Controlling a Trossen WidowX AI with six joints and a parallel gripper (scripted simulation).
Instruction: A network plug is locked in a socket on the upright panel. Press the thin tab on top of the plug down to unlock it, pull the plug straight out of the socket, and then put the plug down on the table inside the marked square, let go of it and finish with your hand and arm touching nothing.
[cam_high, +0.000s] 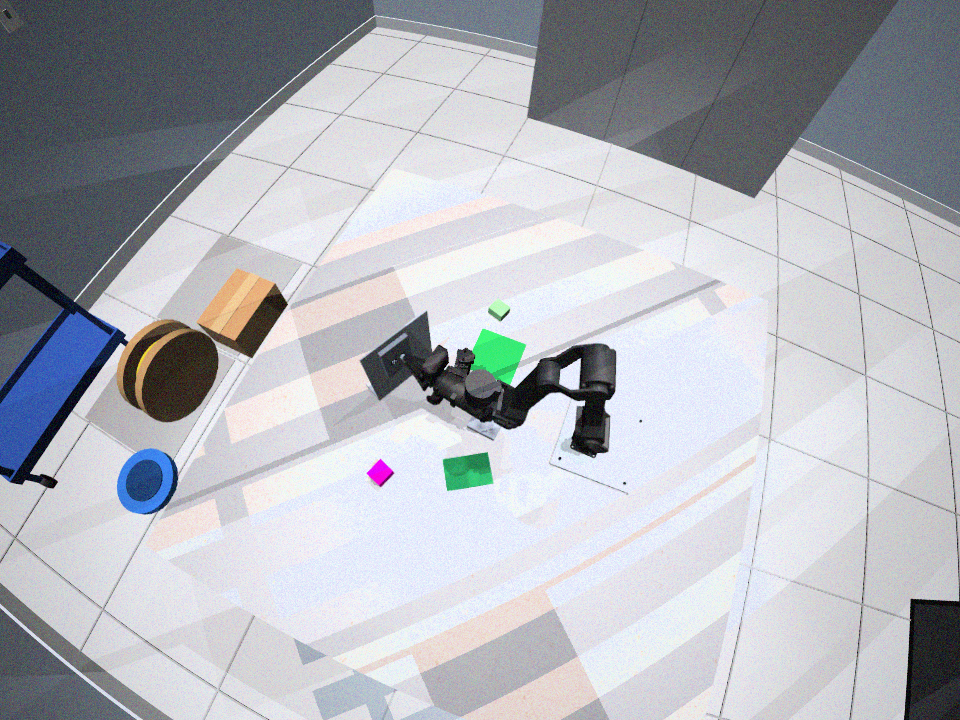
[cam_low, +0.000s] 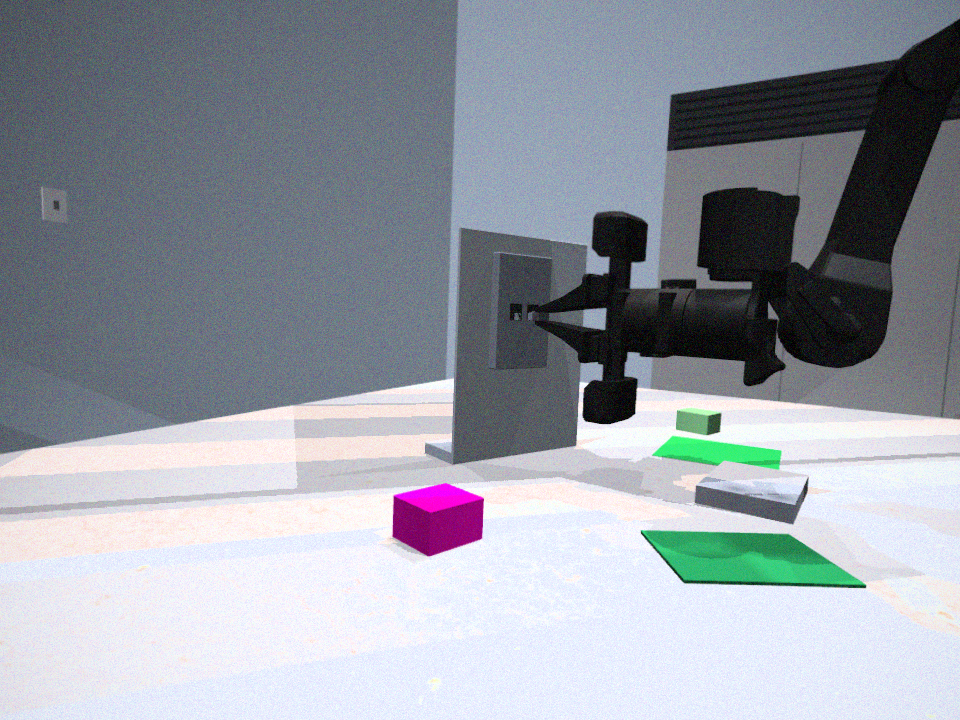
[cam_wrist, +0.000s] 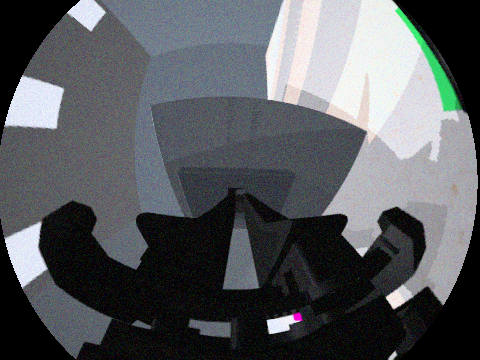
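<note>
Now: the grey upright panel 30 mm ahead of my gripper tip and 50 mm below it. Round my gripper tip: magenta cube 40 mm behind, 230 mm to the left, 130 mm below; network plug 10 mm ahead; grey slab 210 mm behind, 10 mm to the right, 140 mm below.
</note>
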